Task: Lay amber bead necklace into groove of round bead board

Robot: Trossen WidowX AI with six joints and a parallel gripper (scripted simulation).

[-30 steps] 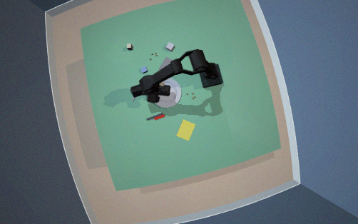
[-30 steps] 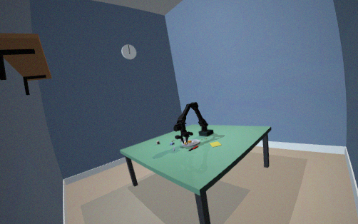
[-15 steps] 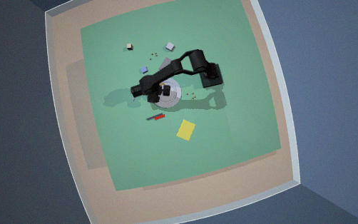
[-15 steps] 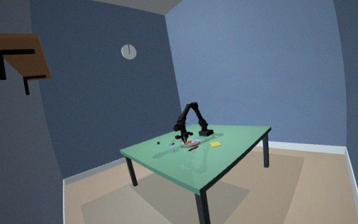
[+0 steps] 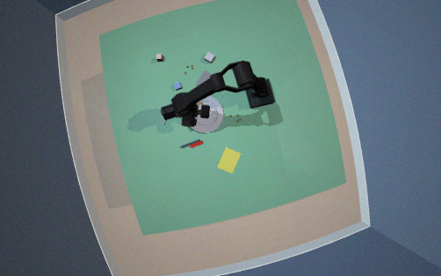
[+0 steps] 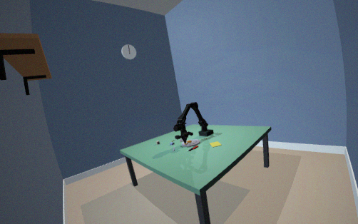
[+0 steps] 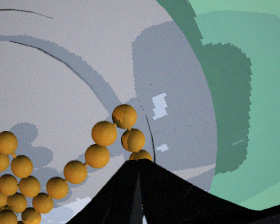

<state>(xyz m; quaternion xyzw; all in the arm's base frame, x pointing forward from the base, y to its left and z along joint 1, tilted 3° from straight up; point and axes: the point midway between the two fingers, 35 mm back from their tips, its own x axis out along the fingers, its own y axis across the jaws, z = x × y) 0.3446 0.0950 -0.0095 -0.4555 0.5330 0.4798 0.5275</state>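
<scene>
Right now the round grey bead board is 6 cm behind my gripper tip, 1 cm to the left of it and 1 cm below it. From my gripper tip the other things lie so: grey rod (14 cm ahead, 2 cm below); then blue block (16 cm to the right, 8 cm ahead, 1 cm below); then red-handled tool (16 cm to the left, 1 cm below).
</scene>
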